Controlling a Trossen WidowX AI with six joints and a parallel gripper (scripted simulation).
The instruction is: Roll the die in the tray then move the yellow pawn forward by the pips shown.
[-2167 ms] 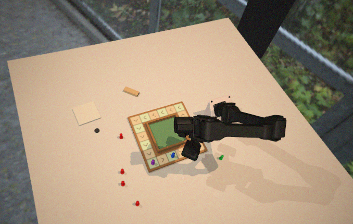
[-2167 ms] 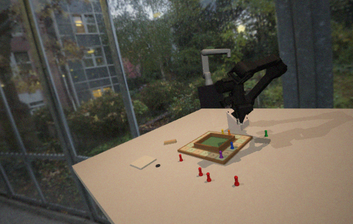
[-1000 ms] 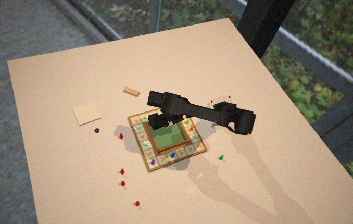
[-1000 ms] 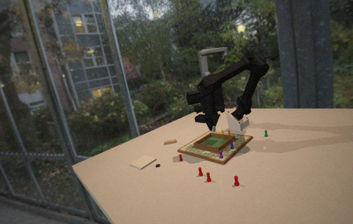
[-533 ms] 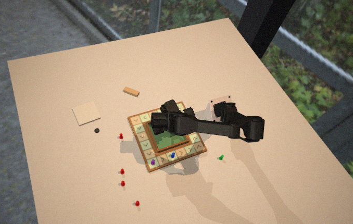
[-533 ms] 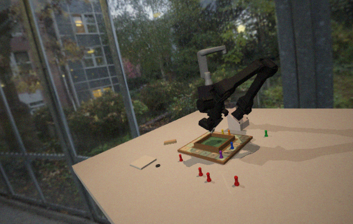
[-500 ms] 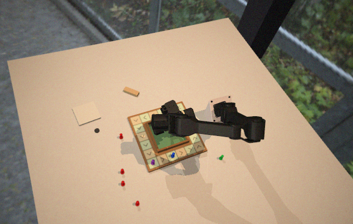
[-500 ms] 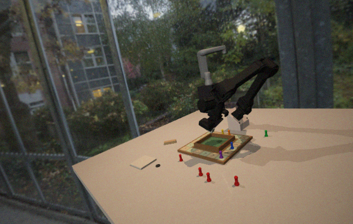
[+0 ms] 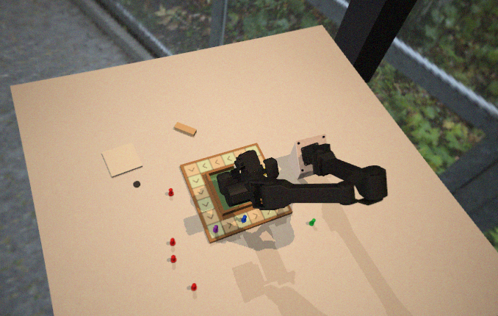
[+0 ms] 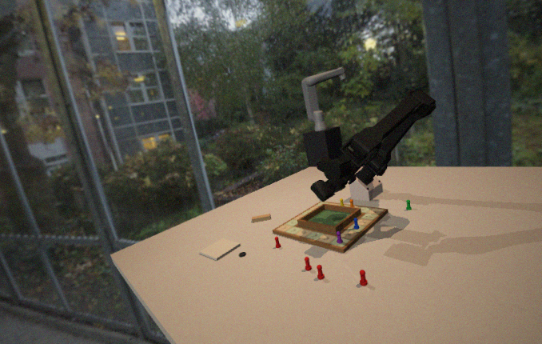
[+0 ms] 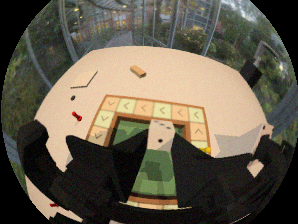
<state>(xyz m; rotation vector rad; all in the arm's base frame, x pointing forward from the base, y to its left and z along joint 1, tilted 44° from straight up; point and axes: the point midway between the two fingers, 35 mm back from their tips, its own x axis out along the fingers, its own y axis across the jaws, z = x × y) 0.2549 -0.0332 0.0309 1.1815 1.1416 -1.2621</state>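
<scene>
My gripper tip is now 10 cm past the yellow pawn, 6 cm above it and 1 cm to the right of it. From my gripper tip the other things lie so: orange pawn 10 cm behind, 6 cm below, 5 cm to the left; then white die right at my gripper tip; then green tray 8 cm below, 3 cm to the left, 1 cm ahead.
</scene>
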